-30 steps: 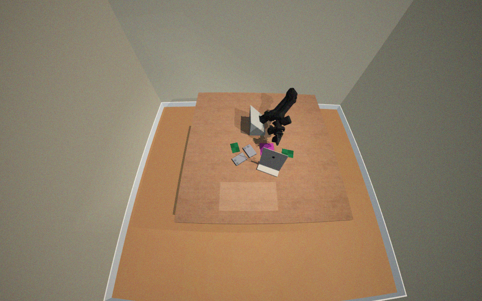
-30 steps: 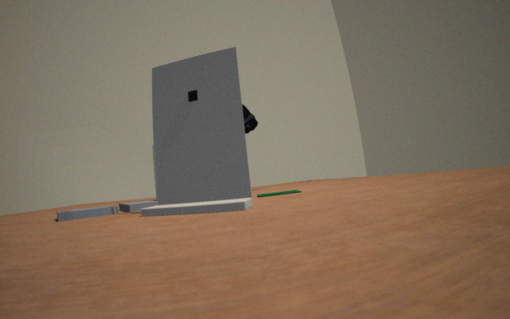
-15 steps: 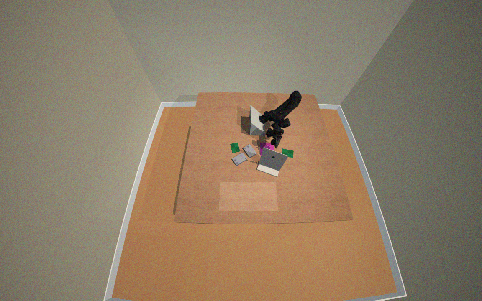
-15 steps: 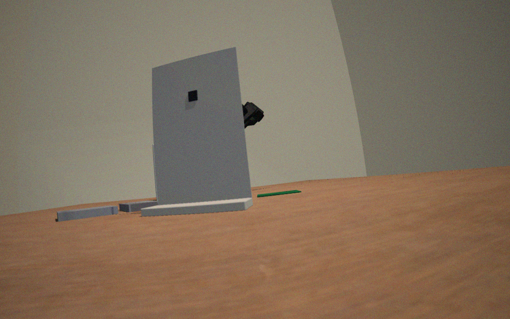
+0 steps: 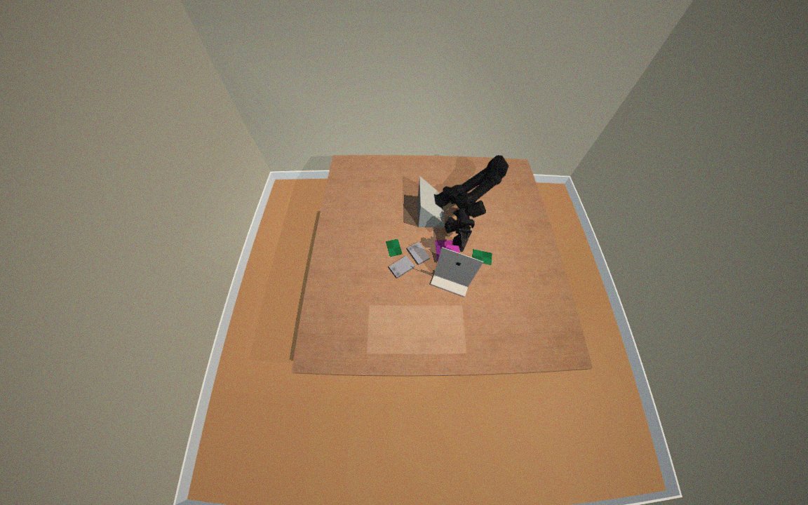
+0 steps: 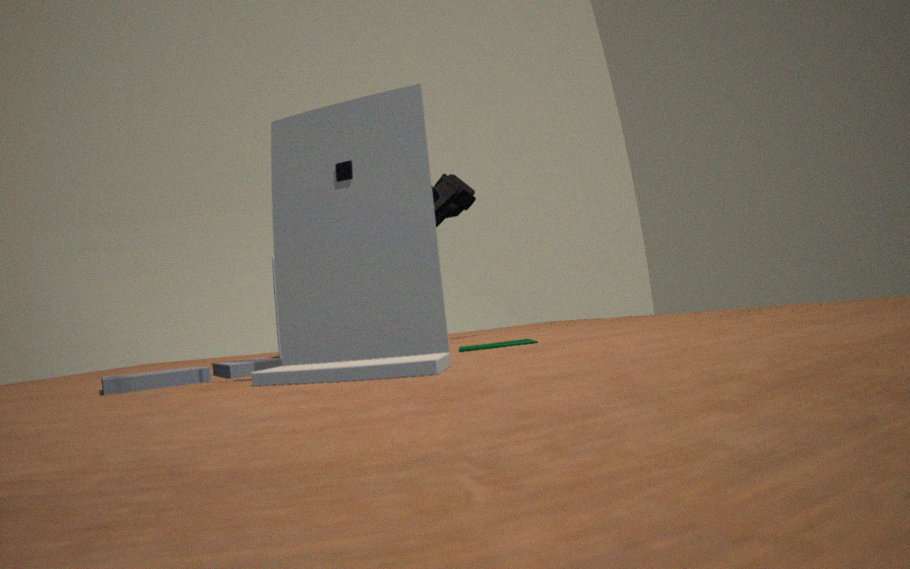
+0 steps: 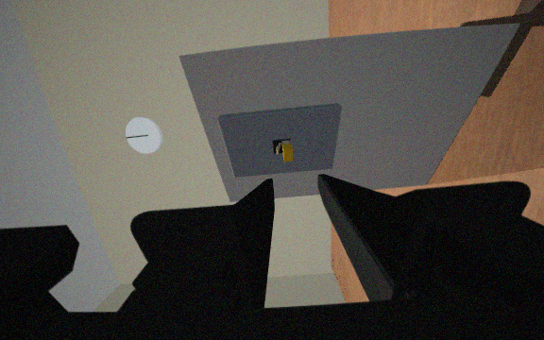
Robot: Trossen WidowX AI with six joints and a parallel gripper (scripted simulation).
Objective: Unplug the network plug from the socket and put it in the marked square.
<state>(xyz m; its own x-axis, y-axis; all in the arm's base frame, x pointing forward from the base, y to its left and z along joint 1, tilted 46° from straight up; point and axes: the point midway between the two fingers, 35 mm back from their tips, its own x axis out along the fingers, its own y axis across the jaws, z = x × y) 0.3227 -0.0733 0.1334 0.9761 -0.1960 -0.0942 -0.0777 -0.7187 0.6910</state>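
Right now my gripper tip is 5 cm short of the network plug and 2 cm to the left of it. The rest, counted from my gripper tip: grey panel: 7 cm below, 7 cm ahead, 3 cm to the right; then magenta marked square: 19 cm below, 11 cm behind, 2 cm to the right.
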